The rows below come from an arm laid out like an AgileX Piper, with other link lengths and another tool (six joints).
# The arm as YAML. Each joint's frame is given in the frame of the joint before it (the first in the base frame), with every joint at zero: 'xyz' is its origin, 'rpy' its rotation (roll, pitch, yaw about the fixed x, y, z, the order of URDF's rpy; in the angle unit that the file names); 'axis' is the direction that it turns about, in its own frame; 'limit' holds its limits. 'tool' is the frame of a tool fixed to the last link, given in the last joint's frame.
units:
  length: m
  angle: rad
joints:
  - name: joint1
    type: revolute
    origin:
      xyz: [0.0, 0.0, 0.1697]
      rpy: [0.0, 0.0, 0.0]
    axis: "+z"
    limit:
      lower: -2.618
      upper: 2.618
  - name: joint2
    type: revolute
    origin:
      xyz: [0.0, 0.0, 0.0]
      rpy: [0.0, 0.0, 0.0]
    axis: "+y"
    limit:
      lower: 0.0
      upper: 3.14
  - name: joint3
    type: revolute
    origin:
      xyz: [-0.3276, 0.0, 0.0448]
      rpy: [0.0, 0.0, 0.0]
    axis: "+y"
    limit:
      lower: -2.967
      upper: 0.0
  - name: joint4
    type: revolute
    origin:
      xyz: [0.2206, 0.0, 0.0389]
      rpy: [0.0, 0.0, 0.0]
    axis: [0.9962, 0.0, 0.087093]
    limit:
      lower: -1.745
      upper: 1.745
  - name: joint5
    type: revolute
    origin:
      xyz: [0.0, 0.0, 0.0]
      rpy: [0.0, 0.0, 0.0]
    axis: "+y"
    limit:
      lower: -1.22
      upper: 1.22
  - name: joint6
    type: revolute
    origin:
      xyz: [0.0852, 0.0, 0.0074]
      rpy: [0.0, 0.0, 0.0]
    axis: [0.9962, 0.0, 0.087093]
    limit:
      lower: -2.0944
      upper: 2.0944
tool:
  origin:
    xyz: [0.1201, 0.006, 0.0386]
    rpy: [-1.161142, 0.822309, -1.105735]
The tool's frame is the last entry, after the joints.
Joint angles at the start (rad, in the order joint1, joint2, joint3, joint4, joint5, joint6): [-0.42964 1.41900 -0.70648 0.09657 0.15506 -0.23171]
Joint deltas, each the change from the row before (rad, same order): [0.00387 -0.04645 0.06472 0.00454 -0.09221 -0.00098]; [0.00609 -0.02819 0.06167 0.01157 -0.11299 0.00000]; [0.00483 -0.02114 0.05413 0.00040 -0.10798 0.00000]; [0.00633 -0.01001 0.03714 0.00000 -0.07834 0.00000]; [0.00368 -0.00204 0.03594 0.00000 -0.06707 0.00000]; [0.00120 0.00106 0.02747 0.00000 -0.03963 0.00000]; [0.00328 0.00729 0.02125 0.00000 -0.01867 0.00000]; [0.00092 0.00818 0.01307 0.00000 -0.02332 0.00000]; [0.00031 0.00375 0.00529 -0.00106 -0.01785 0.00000]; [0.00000 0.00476 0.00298 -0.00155 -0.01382 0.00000]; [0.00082 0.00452 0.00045 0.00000 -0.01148 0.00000]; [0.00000 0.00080 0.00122 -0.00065 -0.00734 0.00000]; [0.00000 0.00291 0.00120 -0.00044 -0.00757 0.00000]
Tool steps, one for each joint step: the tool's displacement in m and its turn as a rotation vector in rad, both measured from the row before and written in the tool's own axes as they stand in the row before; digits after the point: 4 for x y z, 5 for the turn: [-0.0027 -0.0003 -0.0117 0.05582 -0.04649 -0.01267]; [-0.0031 -0.0022 -0.0078 0.06181 -0.04960 -0.00723]; [-0.0035 -0.0030 -0.0070 0.05651 -0.04610 -0.01674]; [-0.0030 -0.0015 -0.0041 0.03660 -0.03314 -0.01296]; [0.0003 0.0005 -0.0029 0.02496 -0.01996 -0.00900]; [0.0025 0.0024 -0.0021 0.00938 -0.00530 -0.00393]; [0.0043 0.0055 -0.0005 -0.00818 0.00618 -0.00063]; [0.0021 0.0018 0.0004 0.00217 -0.00020 -0.00186]; [-0.0002 -0.0005 0.0003 0.00657 -0.00523 -0.00318]; [-0.0001 -0.0004 0.0007 0.00437 -0.00363 -0.00290]; [-0.0006 -0.0007 0.0009 0.00469 -0.00417 -0.00176]; [-0.0005 -0.0006 0.0001 0.00388 -0.00333 -0.00166]; [-0.0001 -0.0003 0.0005 0.00266 -0.00197 -0.00127]
